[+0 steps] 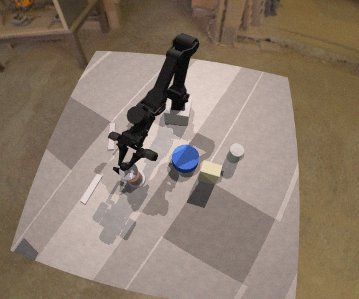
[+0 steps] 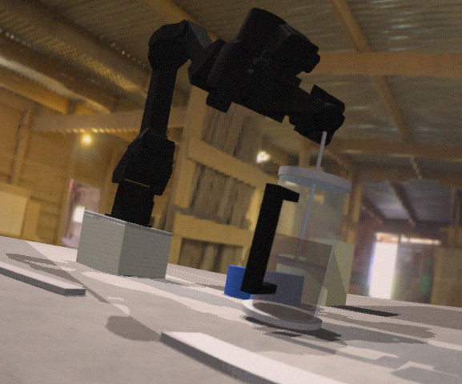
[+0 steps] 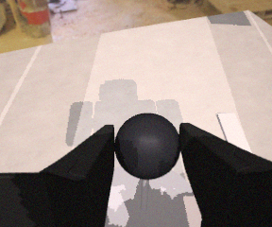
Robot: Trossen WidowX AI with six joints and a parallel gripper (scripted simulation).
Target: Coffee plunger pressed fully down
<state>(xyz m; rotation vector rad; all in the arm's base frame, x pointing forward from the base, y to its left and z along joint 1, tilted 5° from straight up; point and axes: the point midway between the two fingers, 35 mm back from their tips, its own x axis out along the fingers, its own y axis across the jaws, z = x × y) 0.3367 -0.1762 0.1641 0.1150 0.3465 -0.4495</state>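
The glass coffee press lies 20 mm behind my gripper tip, 10 mm to the right of it and 110 mm below it. Round my gripper tip: blue round disc: 130 mm behind, 230 mm to the left, 190 mm below; then grey-green cup: 150 mm behind, 460 mm to the left, 170 mm below.
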